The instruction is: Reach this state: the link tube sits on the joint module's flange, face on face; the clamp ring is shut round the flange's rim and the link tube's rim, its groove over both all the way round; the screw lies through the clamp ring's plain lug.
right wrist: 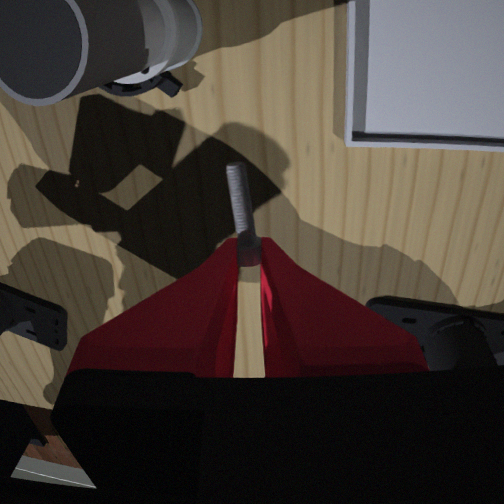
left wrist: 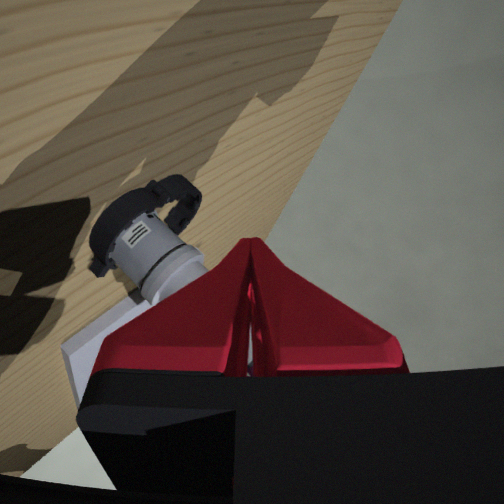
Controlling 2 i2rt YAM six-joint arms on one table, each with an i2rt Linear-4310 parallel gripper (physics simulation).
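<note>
In the left wrist view the grey joint module (left wrist: 142, 245) carries the paler link tube (left wrist: 175, 272), with a thin dark seam between them. The dark clamp ring (left wrist: 150, 207) lies open round the module's far end, away from the seam. My left gripper (left wrist: 251, 244) is shut and empty, just right of the tube, and its fingers hide the tube's near end. In the right wrist view my right gripper (right wrist: 249, 250) is shut on the threaded screw (right wrist: 241, 207), which points forward above the wooden table. The link tube (right wrist: 95, 40) shows open end on at the top left, with the clamp ring (right wrist: 142, 84) under it.
A white tray (right wrist: 430, 70) sits at the top right of the right wrist view. A white slab (left wrist: 87, 345) lies under the tube in the left wrist view, beside a grey mat (left wrist: 410, 200). Black arm parts (right wrist: 30, 320) (right wrist: 450, 330) flank my right gripper.
</note>
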